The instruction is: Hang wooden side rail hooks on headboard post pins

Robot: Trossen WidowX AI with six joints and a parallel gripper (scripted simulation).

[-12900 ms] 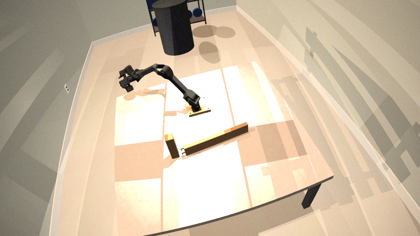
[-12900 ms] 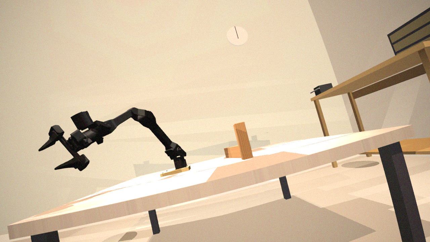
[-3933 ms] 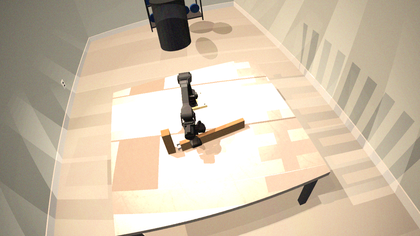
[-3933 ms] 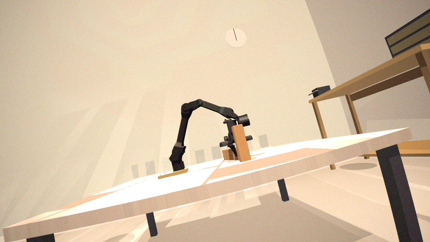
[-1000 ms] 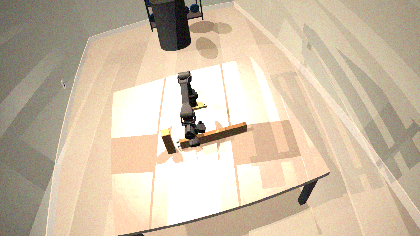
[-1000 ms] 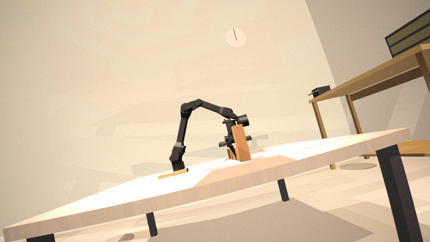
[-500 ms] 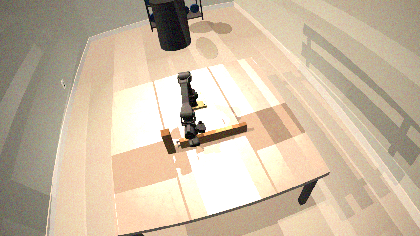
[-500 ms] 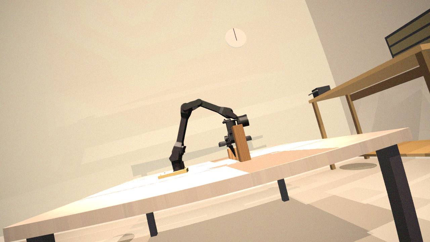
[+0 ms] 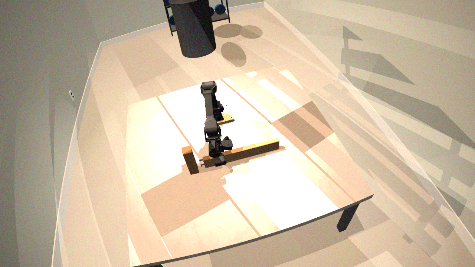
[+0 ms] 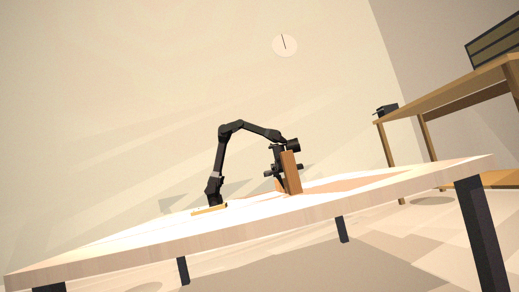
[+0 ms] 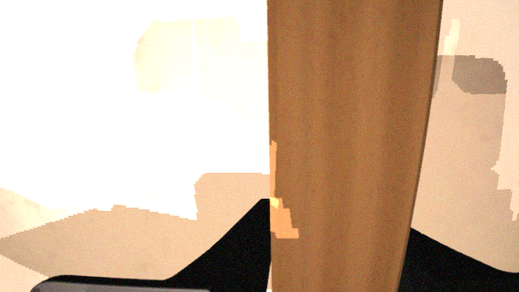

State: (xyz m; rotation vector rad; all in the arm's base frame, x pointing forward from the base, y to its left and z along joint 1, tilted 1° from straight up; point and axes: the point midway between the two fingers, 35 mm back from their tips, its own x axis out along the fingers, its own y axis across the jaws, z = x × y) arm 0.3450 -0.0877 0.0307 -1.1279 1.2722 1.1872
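My gripper tip is now 15 cm to the left of the headboard post and 6 cm below it.
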